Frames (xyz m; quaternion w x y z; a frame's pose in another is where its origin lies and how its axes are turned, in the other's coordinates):
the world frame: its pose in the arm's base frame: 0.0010 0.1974 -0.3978 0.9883 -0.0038 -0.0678 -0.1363
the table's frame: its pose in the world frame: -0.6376 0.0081 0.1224 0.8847 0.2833 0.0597 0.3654
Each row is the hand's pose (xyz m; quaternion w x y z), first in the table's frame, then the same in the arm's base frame.
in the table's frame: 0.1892 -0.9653 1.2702 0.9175 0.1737 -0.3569 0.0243
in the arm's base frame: 0.1080 -0.8764 0.3239 0.7875 0.4917 -0.3280 0.1745
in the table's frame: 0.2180 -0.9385 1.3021 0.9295 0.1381 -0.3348 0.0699
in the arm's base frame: 0.1214 -0.8596 0.3697 0.7969 0.4542 -0.3290 0.2244
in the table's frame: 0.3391 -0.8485 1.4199 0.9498 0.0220 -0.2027 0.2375
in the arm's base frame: 0.1882 -0.7971 0.5379 0.8075 0.3109 -0.2807 0.4153
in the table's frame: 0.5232 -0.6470 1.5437 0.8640 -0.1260 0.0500 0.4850
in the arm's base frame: 0.2537 -0.6271 0.7759 0.7117 0.0760 -0.1453 0.6831
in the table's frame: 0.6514 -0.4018 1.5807 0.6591 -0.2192 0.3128 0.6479
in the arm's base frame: 0.2435 -0.4074 0.9478 0.5133 -0.1383 0.0402 0.8461
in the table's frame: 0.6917 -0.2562 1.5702 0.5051 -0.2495 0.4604 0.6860
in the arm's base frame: 0.2044 -0.2772 1.0145 0.3738 -0.2462 0.1654 0.8788
